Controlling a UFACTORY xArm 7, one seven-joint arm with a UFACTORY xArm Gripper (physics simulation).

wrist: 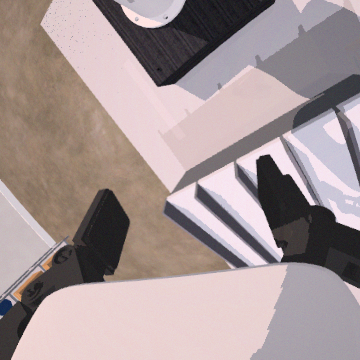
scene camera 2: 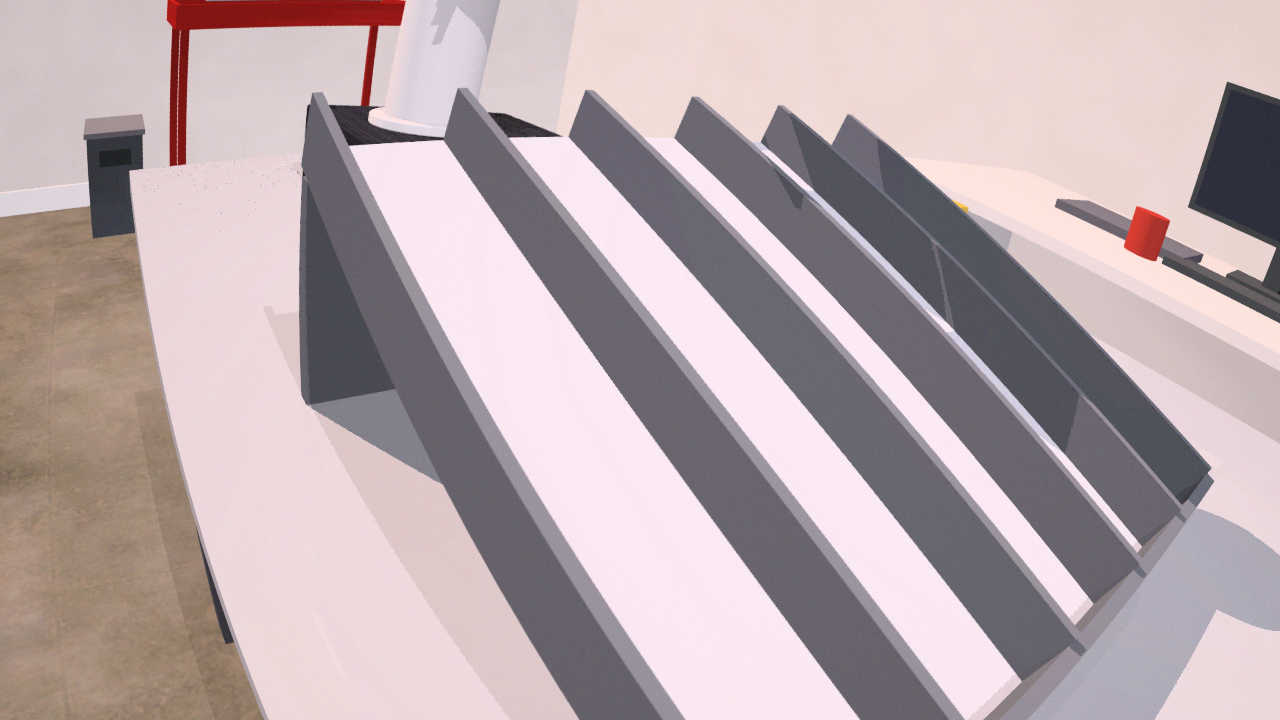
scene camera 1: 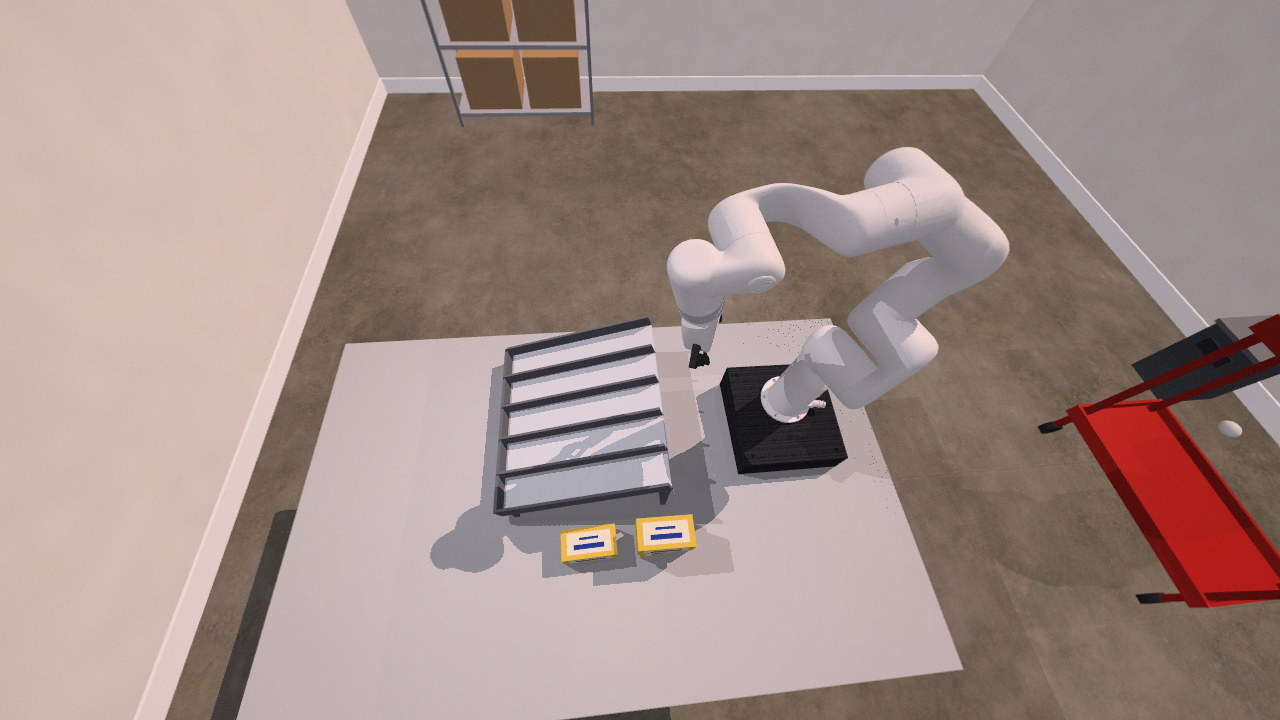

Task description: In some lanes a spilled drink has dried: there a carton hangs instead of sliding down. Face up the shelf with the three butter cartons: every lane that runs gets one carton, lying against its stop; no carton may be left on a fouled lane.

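Frame: origin at the arm's base, x ahead, y left, z up, level; metres.
Where they show: gripper, fingertip midpoint: (wrist: 184,191); arm's base, link origin: (scene camera 2: 427,126) (scene camera 1: 784,399).
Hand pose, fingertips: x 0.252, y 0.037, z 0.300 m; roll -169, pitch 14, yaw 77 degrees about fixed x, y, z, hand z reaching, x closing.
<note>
Each offset is from my fingertips to the top centre of the thing. Level surfaces: height alone.
The shelf (scene camera 1: 581,392) (scene camera 2: 635,358) (wrist: 240,150) has five sloping lanes between dark dividers. It is high on the side near the robot base and low at the stop edge (scene camera 1: 504,428). No carton shows in its lanes, though dividers partly hide some lanes in scene camera 2. Two yellow butter cartons {0.321 m down, 0.206 m ahead, 0.342 m left} (scene camera 1: 588,543) {0.257 m down, 0.043 m ahead, 0.318 m left} (scene camera 1: 665,535) lie side by side, a little apart, beside the shelf's near end. The third carton does not show. My gripper (scene camera 1: 699,358) (wrist: 184,191) is open and empty, above and just beyond the high edge, near the far lanes. Fouling cannot be told by look.
The black robot base (scene camera 1: 778,452) (wrist: 160,75) stands on the white table {0.386 m down} (scene camera 1: 402,626), beside the shelf's high side. A red cart (scene camera 1: 1172,501) stands off to the right on the floor. A red cup (scene camera 2: 1145,232) and a monitor (scene camera 2: 1239,170) are in the background.
</note>
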